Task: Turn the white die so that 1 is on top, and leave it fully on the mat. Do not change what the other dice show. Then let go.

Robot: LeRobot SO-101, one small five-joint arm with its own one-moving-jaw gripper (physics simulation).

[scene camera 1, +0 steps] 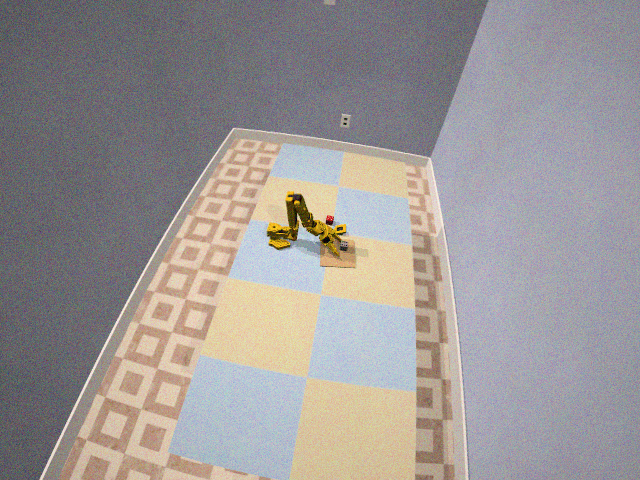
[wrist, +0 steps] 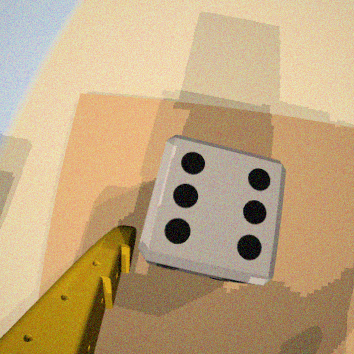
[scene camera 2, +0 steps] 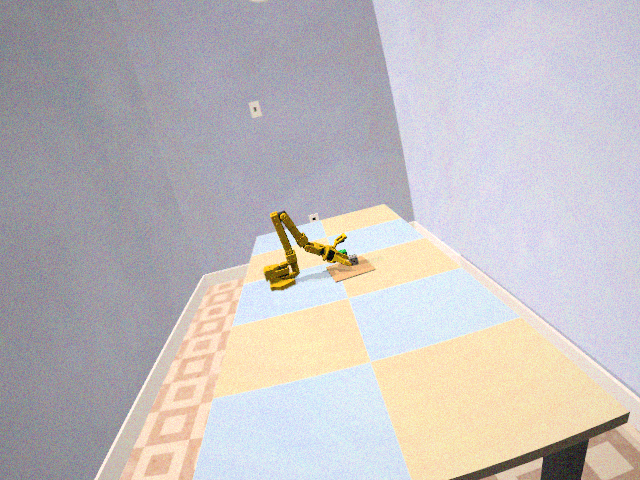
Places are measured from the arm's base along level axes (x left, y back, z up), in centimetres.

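Pixels of known places: end effector, tool point: (scene camera 1: 341,242) (wrist: 132,244) (scene camera 2: 349,258); arm's base, origin of the base link: (scene camera 1: 285,240) (scene camera 2: 288,282).
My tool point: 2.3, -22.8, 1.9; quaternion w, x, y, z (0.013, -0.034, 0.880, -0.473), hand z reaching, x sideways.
Ahead of a thing's pixels: the offset from my tool point to its top centre, as dx, dy, dz.
The white die @[-1.7, -1.1, +1.5] (scene camera 1: 343,245) (scene camera 2: 353,259) (wrist: 215,207) rests on the tan mat @[-4.3, +1.0, -1.5] (scene camera 1: 330,262) (scene camera 2: 343,274) (wrist: 105,145), with its 6 face up towards the wrist camera. My gripper (scene camera 1: 340,241) (scene camera 2: 346,250) is open. In the wrist view one notched jaw shows at the lower left; its tip is low beside the die's left side, with a narrow gap between them. The other jaw is swung out of that picture and stands raised in both scene views. Nothing is held.
A red die @[+11.4, +6.3, +1.1] (scene camera 1: 329,219) stands off the mat behind the gripper. A green die @[+6.7, +1.5, +1.1] (scene camera 2: 342,252) shows partly behind the jaws in scene camera 2. The arm's base (scene camera 1: 279,235) (scene camera 2: 279,276) stands to the left of the mat.
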